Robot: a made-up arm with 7 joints. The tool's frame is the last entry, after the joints.
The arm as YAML. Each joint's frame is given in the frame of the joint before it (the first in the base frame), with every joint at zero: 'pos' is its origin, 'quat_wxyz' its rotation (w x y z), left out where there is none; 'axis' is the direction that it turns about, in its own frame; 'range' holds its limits. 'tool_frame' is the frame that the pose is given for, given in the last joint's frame.
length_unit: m
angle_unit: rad
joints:
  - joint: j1
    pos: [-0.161, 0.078, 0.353]
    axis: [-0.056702, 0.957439, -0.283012]
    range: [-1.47, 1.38]
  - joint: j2
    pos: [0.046, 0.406, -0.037]
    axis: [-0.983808, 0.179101, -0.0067]
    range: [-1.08, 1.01]
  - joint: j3
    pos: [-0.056, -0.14, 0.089]
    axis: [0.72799, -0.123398, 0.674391]
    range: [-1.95, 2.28]
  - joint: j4
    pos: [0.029, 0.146, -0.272]
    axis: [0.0, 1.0, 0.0]
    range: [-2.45, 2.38]
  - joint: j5
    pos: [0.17, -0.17, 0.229]
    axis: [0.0, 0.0, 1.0]
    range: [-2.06, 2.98]
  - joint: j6
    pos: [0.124, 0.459, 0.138]
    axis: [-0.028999, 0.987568, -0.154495]
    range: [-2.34, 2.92]
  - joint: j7
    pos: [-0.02, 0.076, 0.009]
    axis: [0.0, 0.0, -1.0]
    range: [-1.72, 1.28]
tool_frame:
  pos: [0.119, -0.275, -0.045]
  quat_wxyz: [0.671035, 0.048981, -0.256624, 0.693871]
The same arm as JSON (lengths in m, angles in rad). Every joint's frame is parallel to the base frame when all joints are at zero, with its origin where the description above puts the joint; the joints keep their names.
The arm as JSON. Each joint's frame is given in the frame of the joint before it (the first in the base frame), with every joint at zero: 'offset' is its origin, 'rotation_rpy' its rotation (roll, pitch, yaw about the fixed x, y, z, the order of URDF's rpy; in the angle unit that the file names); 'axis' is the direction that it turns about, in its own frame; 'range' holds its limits. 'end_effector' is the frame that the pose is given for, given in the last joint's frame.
{"length_unit": "m", "angle_unit": "rad", "chain": [
  {"id": "j1", "offset": [-0.161, 0.078, 0.353], "rotation_rpy": [0.0, 0.0, 0.0], "axis": [-0.056702, 0.957439, -0.283012], "range": [-1.47, 1.38]},
  {"id": "j2", "offset": [0.046, 0.406, -0.037], "rotation_rpy": [0.0, 0.0, 0.0], "axis": [-0.983808, 0.179101, -0.0067], "range": [-1.08, 1.01]},
  {"id": "j3", "offset": [-0.056, -0.14, 0.089], "rotation_rpy": [0.0, 0.0, 0.0], "axis": [0.72799, -0.123398, 0.674391], "range": [-1.95, 2.28]},
  {"id": "j4", "offset": [0.029, 0.146, -0.272], "rotation_rpy": [0.0, 0.0, 0.0], "axis": [0.0, 1.0, 0.0], "range": [-2.45, 2.38]},
  {"id": "j5", "offset": [0.17, -0.17, 0.229], "rotation_rpy": [0.0, 0.0, 0.0], "axis": [0.0, 0.0, 1.0], "range": [-2.06, 2.98]},
  {"id": "j6", "offset": [0.124, 0.459, 0.138], "rotation_rpy": [0.0, 0.0, 0.0], "axis": [-0.028999, 0.987568, -0.154495], "range": [-2.34, 2.92]},
  {"id": "j7", "offset": [-0.02, 0.076, 0.009], "rotation_rpy": [0.0, 0.0, 0.0], "axis": [0.0, 0.0, -1.0], "range": [-1.72, 1.28]}
], "end_effector": {"offset": [0.119, -0.275, -0.045], "rotation_rpy": [-0.3244, -0.4251, 1.6749]}}

